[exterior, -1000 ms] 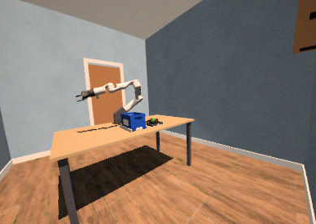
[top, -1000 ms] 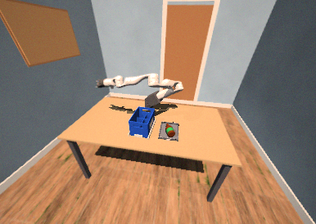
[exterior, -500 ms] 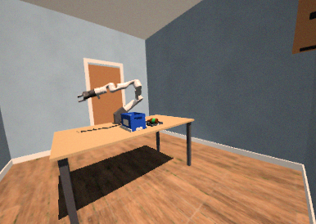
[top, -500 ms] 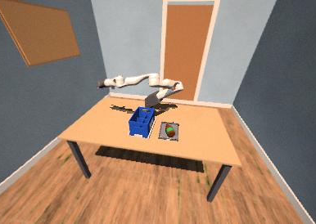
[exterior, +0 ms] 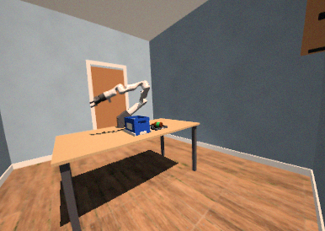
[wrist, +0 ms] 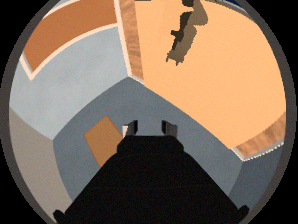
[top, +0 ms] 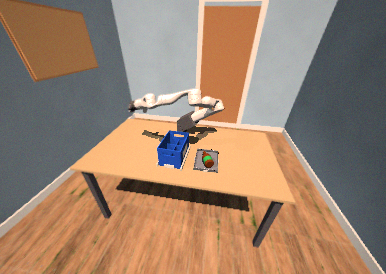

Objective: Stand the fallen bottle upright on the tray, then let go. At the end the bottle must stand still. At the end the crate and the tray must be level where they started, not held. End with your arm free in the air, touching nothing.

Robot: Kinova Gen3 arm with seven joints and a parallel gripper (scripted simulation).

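Now: hand 70 cm to the right of the bottle, 30 cm above it and 12 cm short of it. From my hand the other things lie so: blue crate 42 cm to the left, 26 cm below, 13 cm ahead; then tray 70 cm to the left, 33 cm below, 11 cm ahead.
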